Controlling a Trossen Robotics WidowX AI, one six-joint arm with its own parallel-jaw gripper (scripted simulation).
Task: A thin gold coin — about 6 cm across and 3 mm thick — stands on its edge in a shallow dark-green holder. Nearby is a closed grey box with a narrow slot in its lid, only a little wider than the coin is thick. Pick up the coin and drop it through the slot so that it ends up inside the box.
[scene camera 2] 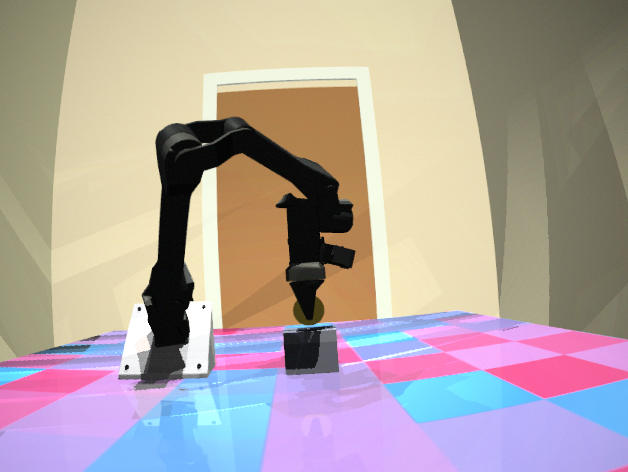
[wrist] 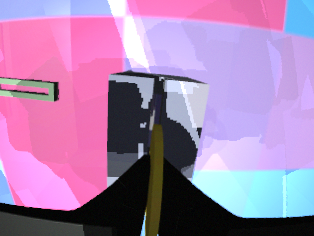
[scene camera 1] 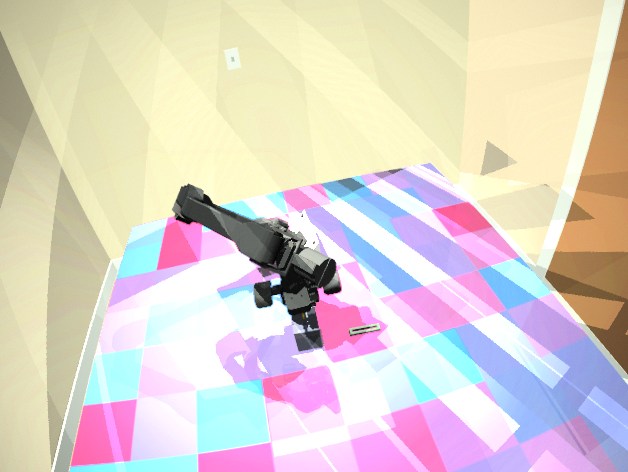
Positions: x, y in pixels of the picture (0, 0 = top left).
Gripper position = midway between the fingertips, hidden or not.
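Labels:
The gripper can be seen in scene camera 1 (302, 312) and in scene camera 2 (309, 319), and the wrist view (152, 162) shows it as well.

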